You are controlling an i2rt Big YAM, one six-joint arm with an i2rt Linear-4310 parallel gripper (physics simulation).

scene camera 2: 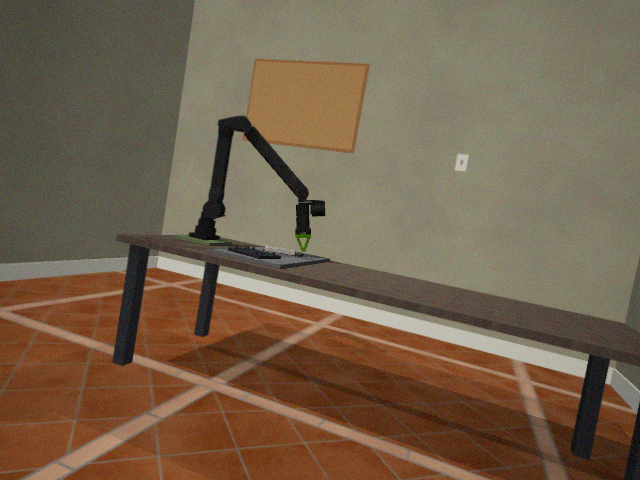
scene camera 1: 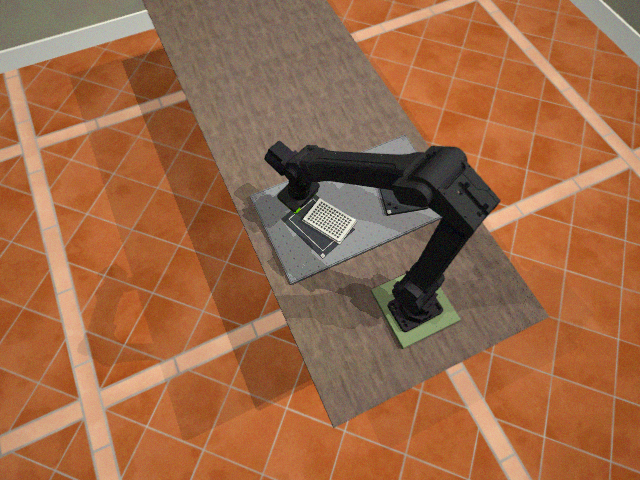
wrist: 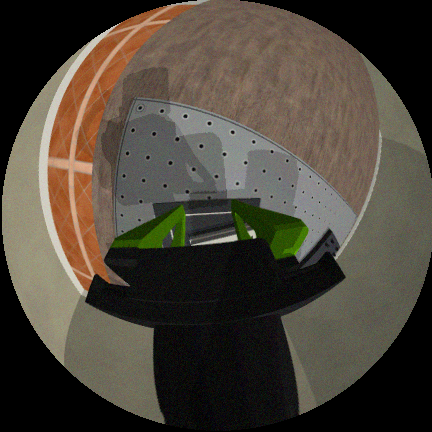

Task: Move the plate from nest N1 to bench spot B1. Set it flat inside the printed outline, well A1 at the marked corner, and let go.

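Frame: origin at the arm's base, x ahead, y left, z up, level; centimetres.
Seen in the pictures: gripper, fingertip midpoint: [scene camera 2: 303,251] [scene camera 1: 296,203] [wrist: 207,206]; arm's base, link origin: [scene camera 2: 204,237] [scene camera 1: 414,308].
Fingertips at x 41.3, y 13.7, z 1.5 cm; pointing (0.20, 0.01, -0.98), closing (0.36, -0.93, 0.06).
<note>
Pixels of each thing's top centre, then the offset from my fingertips to it. "spot": a spot on its surface instead. Level surfaces: height alone.
- white plate, top centre: [wrist: 230,268] [scene camera 1: 329,219] [scene camera 2: 279,248] dx -8.8, dy -5.9, dz -0.3 cm
- dark pad with the white printed outline, surface spot: [wrist: 210,214] spot: dx -1.5, dy -1.0, dz -1.8 cm
- small square mark, top centre: [scene camera 1: 322,255] dx -17.2, dy +0.5, dz -1.7 cm
- dark nest, top centre: [wrist: 317,267] [scene camera 1: 401,184] [scene camera 2: 255,248] dx -8.6, dy -29.7, dz +0.3 cm
- wooden table, surface height: dz -3.2 cm
The white plate [scene camera 1: 329,220] [scene camera 2: 279,250] [wrist: 217,236] lies skewed over the dark pad with the white printed outline [scene camera 1: 306,235] [wrist: 210,214], overhanging its right side in scene camera 1. A small square mark [scene camera 1: 322,255] is at the pad's near corner. The dark nest [scene camera 1: 403,205] [scene camera 2: 253,252] is right of it, partly hidden by the arm. My gripper [scene camera 1: 297,210] [scene camera 2: 303,250] [wrist: 207,206] points down, half open with nothing between its green fingers, low at the plate's far end. The wrist body hides most of the plate in the wrist view. I cannot tell whether the fingers touch it.
The grey perforated board [scene camera 1: 289,266] [scene camera 2: 289,262] [wrist: 150,125] bears the pad and nest on the wooden table [scene camera 1: 330,382] [scene camera 2: 465,304] [wrist: 250,65]. The arm stands on a green base plate [scene camera 1: 404,338] near one table end. Its forearm passes above the board.
</note>
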